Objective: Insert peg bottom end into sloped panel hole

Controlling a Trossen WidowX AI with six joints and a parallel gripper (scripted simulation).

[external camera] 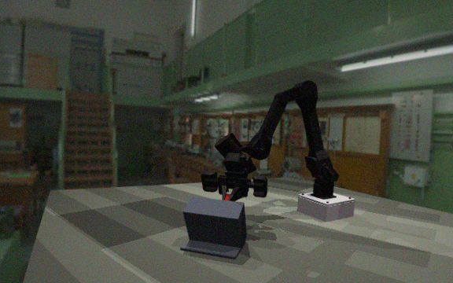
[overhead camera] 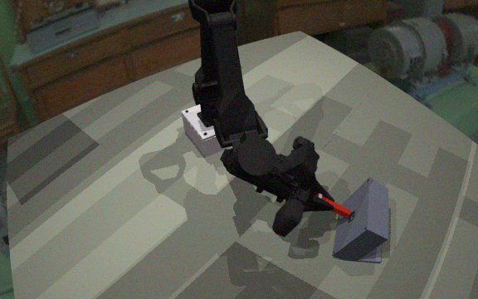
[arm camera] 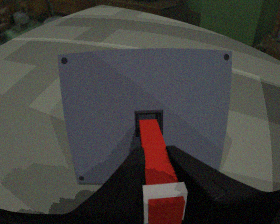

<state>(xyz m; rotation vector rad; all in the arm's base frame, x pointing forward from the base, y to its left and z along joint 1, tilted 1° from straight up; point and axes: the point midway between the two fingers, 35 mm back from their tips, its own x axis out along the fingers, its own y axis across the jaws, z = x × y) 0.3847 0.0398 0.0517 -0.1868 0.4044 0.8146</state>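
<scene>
Right now my gripper tip is 10 mm past the red square peg, 10 mm to the left of it and 10 mm below it. Also, from my gripper tip: sloped dark grey-blue panel: 50 mm ahead, 50 mm to the left, 40 mm below; then thin base plate: 60 mm ahead, 70 mm to the left, 90 mm below.
</scene>
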